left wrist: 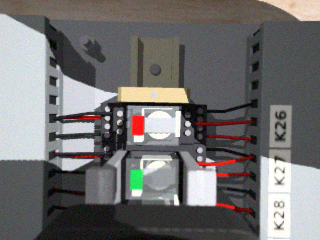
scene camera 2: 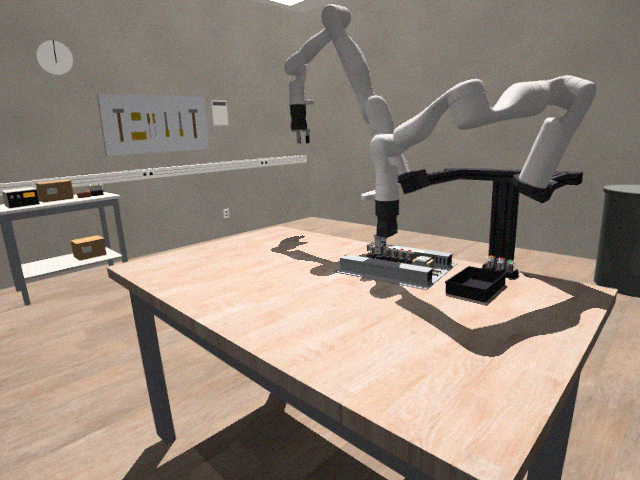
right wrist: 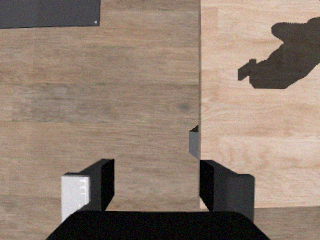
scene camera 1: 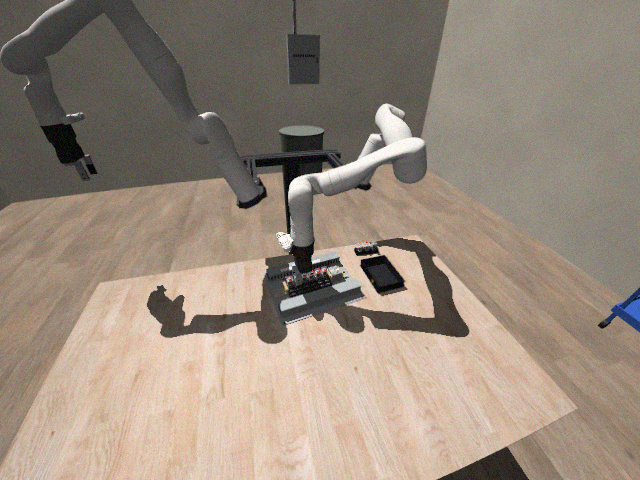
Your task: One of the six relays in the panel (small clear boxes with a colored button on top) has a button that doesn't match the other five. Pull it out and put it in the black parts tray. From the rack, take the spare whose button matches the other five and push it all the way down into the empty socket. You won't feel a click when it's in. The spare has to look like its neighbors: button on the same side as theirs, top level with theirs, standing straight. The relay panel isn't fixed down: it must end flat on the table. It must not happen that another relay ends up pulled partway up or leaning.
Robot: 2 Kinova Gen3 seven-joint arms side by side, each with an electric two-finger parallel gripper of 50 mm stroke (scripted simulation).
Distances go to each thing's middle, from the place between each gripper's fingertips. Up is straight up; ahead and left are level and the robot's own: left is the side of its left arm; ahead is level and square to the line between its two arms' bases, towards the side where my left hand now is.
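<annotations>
The black parts tray (scene camera 2: 473, 276) is 340 mm to the left of my left hand (scene camera 2: 380, 252), 50 mm ahead of it and 40 mm below it. That same hand of mine is 40 mm above the relay panel (scene camera 1: 313, 298) and 60 mm to the right of it. Going by their middles, the relay panel is the nearest to my left hand of the things named here.
From my right hand (scene camera 1: 90, 177), the black parts tray is 960 mm to the left, 400 mm ahead and 410 mm below. By its middle, the tray is nearer to my left hand than to my right hand. And my right hand is 690 mm to the right of the relay panel, 350 mm short of it and 400 mm above it.
</annotations>
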